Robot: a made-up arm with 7 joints.
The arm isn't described. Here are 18 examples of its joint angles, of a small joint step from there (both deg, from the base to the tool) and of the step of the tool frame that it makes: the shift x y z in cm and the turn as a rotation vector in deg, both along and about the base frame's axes.
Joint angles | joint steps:
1: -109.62 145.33 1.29 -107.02 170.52 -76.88 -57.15 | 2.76 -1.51 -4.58 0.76 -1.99 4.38 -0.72
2: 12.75 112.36 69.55 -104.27 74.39 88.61 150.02 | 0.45 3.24 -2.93 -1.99 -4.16 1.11 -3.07
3: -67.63 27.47 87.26 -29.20 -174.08 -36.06 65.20 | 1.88 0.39 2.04 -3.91 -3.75 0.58 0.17
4: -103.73 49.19 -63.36 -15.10 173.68 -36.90 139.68 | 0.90 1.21 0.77 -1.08 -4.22 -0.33 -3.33
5: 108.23 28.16 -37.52 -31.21 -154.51 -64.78 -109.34 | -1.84 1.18 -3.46 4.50 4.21 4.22 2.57
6: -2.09 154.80 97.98 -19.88 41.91 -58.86 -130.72 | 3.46 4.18 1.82 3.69 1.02 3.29 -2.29
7: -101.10 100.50 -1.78 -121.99 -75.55 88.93 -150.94 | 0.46 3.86 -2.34 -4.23 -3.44 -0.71 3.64
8: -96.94 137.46 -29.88 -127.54 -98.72 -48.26 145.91 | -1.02 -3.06 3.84 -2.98 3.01 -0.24 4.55
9: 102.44 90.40 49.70 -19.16 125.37 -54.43 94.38 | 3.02 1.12 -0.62 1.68 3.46 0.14 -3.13
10: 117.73 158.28 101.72 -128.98 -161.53 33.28 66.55 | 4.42 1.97 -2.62 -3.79 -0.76 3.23 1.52
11: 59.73 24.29 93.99 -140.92 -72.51 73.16 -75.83 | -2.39 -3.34 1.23 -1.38 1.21 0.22 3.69
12: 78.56 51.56 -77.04 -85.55 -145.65 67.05 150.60 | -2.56 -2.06 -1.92 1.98 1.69 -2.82 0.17
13: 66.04 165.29 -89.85 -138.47 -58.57 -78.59 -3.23 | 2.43 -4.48 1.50 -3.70 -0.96 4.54 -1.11
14: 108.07 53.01 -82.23 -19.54 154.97 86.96 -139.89 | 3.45 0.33 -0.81 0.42 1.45 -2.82 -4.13
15: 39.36 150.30 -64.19 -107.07 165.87 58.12 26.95 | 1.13 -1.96 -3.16 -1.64 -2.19 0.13 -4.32
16: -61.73 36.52 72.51 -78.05 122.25 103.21 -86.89 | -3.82 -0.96 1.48 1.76 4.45 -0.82 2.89
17: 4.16 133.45 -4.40 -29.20 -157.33 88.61 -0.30 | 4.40 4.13 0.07 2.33 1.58 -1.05 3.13
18: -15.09 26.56 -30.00 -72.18 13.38 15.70 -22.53 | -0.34 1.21 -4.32 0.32 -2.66 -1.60 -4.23
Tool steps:
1: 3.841 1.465 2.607 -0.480 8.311 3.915
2: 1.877 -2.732 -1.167 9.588 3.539 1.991
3: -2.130 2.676 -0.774 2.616 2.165 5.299
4: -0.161 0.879 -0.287 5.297 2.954 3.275
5: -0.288 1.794 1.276 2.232 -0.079 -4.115
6: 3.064 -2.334 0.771 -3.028 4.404 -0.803
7: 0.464 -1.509 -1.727 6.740 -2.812 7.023
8: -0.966 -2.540 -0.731 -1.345 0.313 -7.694
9: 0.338 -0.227 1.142 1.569 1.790 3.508
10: -3.594 -0.570 -2.537 -2.227 8.427 -6.711
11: -1.083 -0.761 -0.626 0.930 -3.772 -2.653
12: -0.007 -0.779 -1.346 -1.213 2.159 -1.301
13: -2.075 -2.284 -2.036 -5.078 -4.459 3.964
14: 1.330 -0.633 3.277 -1.340 -0.301 -2.038
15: -3.233 -0.349 -0.902 -5.036 2.704 -0.205
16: 1.333 -0.464 0.377 -3.488 -4.293 -7.379
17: 0.998 -2.309 2.297 0.830 2.497 3.049
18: -0.927 -0.721 -1.082 7.471 -1.726 -6.849
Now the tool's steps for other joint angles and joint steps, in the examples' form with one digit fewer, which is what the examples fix.
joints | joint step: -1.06 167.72 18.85 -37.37 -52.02 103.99 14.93 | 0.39 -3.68 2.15 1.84 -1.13 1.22 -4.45
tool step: -0.72 3.47 -0.03 -6.99 -4.92 0.17
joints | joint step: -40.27 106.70 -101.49 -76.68 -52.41 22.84 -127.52 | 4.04 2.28 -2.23 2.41 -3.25 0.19 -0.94
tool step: -4.51 2.46 0.91 6.13 7.11 1.47
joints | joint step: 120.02 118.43 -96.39 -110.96 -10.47 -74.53 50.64 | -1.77 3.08 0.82 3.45 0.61 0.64 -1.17
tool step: 0.44 3.95 -0.49 -3.47 -1.36 -6.98
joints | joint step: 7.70 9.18 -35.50 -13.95 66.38 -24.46 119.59 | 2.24 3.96 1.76 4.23 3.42 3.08 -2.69
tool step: -4.35 5.53 1.11 5.53 8.55 3.40
